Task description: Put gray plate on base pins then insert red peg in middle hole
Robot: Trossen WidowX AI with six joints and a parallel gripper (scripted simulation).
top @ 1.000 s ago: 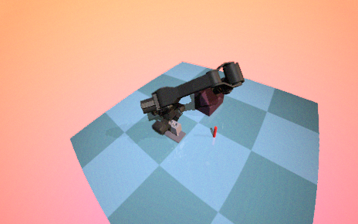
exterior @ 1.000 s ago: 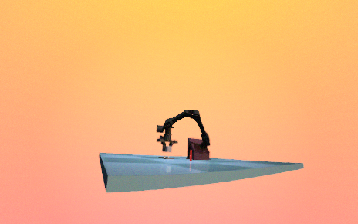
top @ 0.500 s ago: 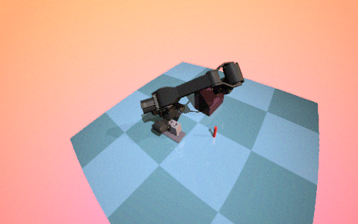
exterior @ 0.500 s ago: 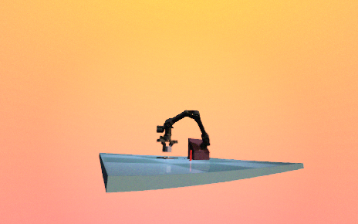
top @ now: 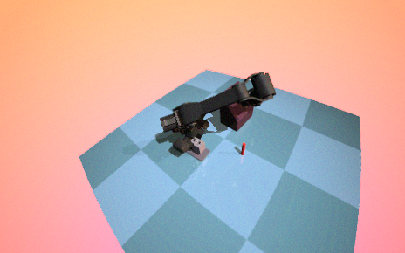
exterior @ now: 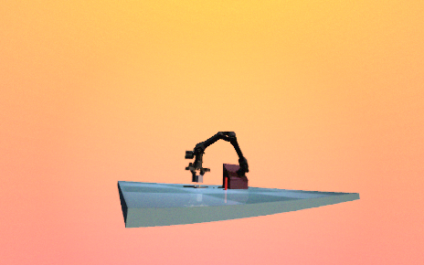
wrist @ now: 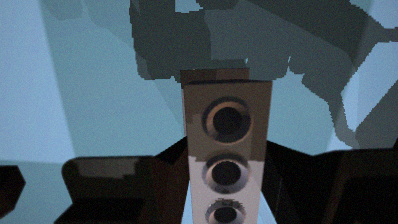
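Now: gripper tip 11 cm past the red peg and 20 cm to the right of it. Round my gripper tip: gray plate: 3 cm above.
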